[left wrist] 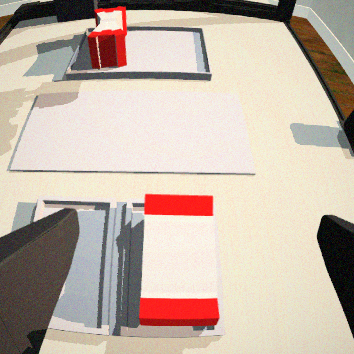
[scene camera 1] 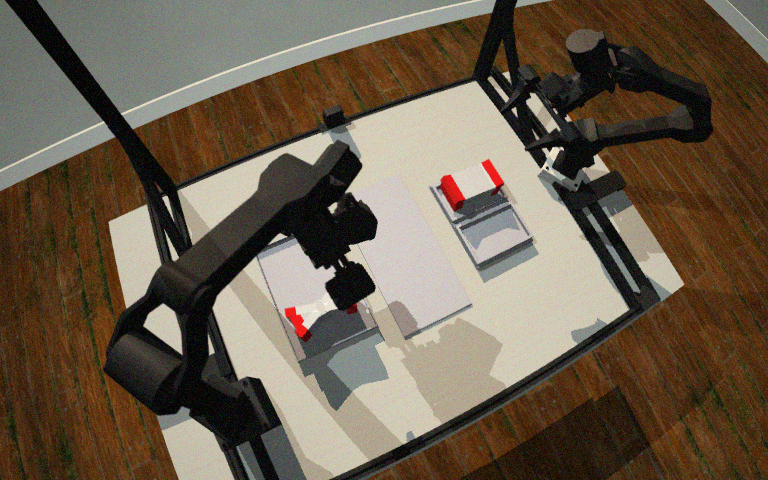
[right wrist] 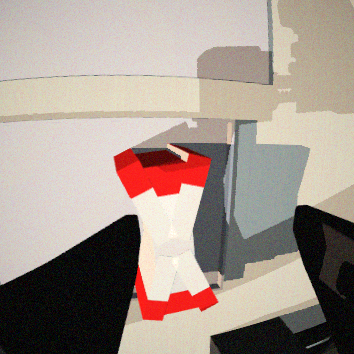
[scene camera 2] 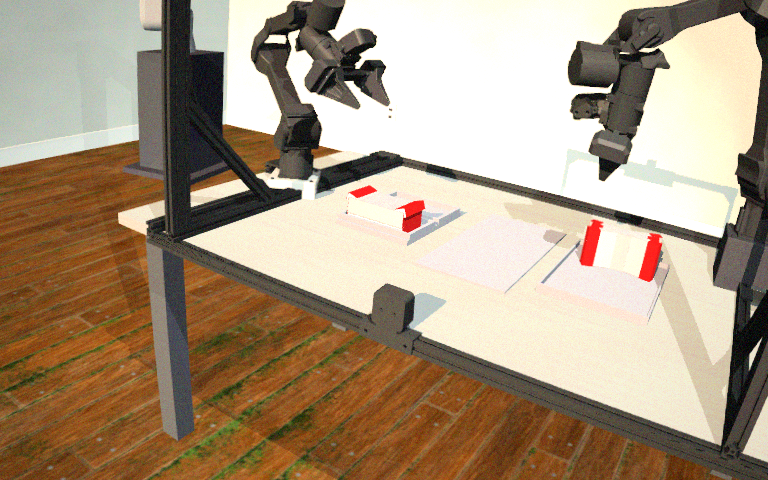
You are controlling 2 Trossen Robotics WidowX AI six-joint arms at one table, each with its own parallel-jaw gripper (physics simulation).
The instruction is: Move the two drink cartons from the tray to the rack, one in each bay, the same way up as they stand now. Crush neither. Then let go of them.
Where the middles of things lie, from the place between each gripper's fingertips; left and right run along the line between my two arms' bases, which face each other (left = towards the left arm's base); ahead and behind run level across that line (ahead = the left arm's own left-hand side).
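Scene:
The grey tray (scene camera 1: 291,279) is 4 cm to the right of my right hand, 6 cm behind it and 16 cm below it. I see that the pale mat (scene camera 1: 419,285) is 16 cm to the left of my right hand, 2 cm behind it and 17 cm below it.
My left gripper is 26 cm to the left of the pale mat, 1 cm short of it and 22 cm above it. The grey tray is 46 cm to the right of my left hand, 4 cm behind it and 21 cm below it.

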